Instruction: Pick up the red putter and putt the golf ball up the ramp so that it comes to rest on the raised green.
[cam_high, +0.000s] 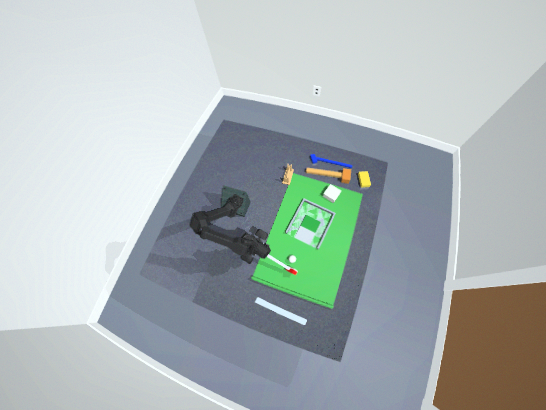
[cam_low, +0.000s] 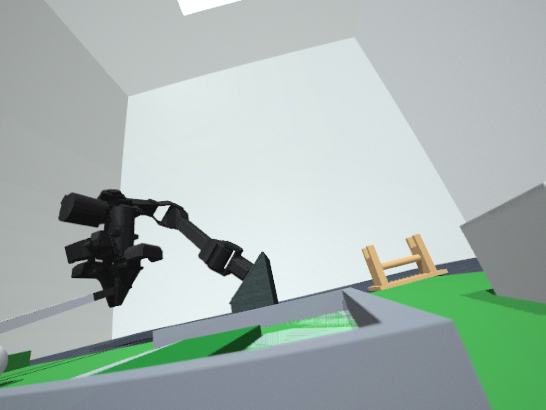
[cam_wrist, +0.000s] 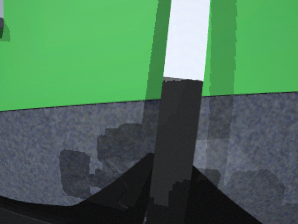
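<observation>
Right now my gripper tip is 120 mm short of the red putter. Round my gripper tip: wooden putter stand: 70 mm behind, 530 mm to the left, 40 mm below; white golf ball: 200 mm ahead, 50 mm to the left, 50 mm below; pale strip: 280 mm ahead, 240 mm to the right, 70 mm below.
</observation>
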